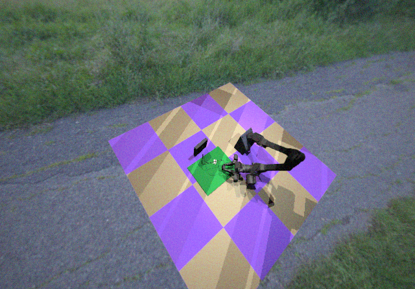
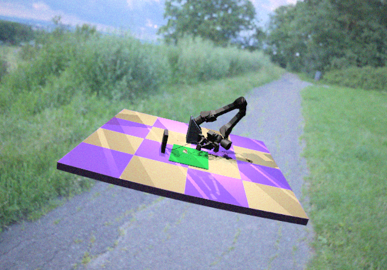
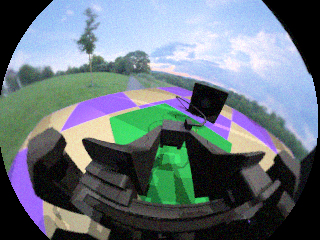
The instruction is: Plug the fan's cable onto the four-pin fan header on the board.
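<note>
Right now the green board is 8 cm below my gripper tip, 4 cm to the right of it and 4 cm ahead of it. From my gripper tip the other things lie so: white fan header (8 cm to the right, 7 cm below); dark plug (1 cm below); black fan (21 cm to the right, 3 cm ahead, 1 cm below).
</note>
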